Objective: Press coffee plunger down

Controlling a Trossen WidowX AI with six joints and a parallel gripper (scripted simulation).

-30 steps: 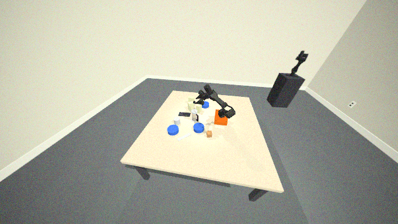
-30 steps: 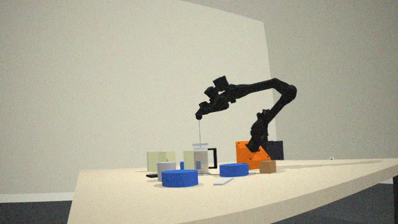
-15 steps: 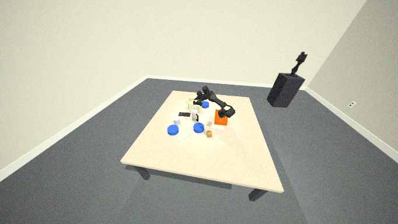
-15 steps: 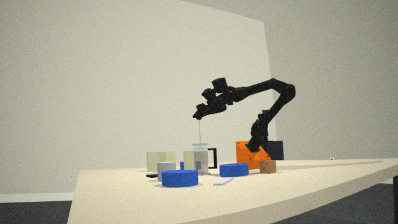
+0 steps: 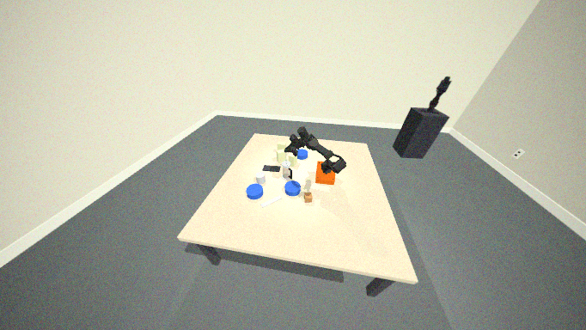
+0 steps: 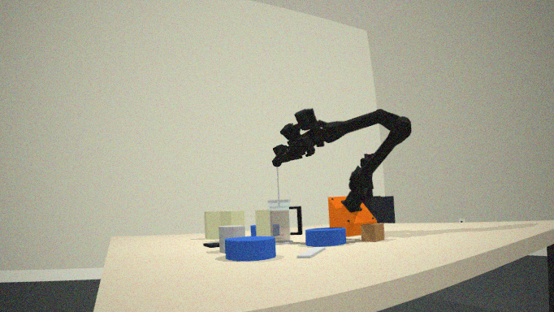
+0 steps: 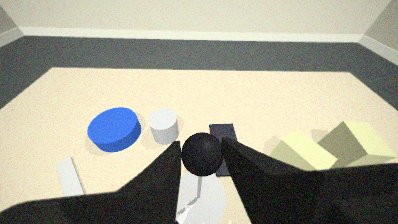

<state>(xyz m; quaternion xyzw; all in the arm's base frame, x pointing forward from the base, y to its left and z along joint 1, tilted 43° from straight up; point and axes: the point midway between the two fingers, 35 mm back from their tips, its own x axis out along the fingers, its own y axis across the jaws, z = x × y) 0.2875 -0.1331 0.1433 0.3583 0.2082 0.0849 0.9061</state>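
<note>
My gripper tip is now 13 cm above the glass coffee press, 2 cm past it and 1 cm to the right of it. From my gripper tip the other things lie so: brown cube: 24 cm below, 23 cm to the left, 19 cm behind; dark flat slab: 26 cm below, 14 cm ahead, 9 cm to the right; grey cylinder: 23 cm below, 19 cm ahead, 7 cm to the left.
</note>
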